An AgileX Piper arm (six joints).
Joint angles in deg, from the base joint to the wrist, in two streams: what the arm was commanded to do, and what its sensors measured. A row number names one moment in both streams.
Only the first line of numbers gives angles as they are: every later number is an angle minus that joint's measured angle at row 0.
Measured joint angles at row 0:
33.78 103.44 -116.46 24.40 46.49 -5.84
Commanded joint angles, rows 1 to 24:
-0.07 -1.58 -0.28 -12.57 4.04 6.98
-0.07 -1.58 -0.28 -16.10 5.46 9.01
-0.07 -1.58 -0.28 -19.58 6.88 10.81
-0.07 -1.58 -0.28 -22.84 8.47 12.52
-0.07 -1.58 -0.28 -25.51 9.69 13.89
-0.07 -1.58 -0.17 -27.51 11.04 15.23
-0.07 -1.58 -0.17 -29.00 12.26 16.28
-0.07 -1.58 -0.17 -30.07 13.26 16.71
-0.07 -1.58 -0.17 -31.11 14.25 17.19
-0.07 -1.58 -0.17 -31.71 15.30 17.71
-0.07 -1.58 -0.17 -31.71 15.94 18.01
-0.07 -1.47 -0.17 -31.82 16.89 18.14
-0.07 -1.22 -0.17 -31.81 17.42 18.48
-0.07 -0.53 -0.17 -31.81 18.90 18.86
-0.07 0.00 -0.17 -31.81 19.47 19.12
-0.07 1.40 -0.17 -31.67 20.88 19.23
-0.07 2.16 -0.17 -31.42 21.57 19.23
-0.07 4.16 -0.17 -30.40 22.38 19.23
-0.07 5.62 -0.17 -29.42 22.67 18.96
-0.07 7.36 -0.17 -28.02 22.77 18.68
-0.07 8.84 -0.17 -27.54 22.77 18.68
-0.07 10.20 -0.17 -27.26 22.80 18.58
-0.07 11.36 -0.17 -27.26 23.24 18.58
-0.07 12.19 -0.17 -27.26 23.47 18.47
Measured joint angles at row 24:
0.00 9.71 0.00 -27.50 22.61 18.96
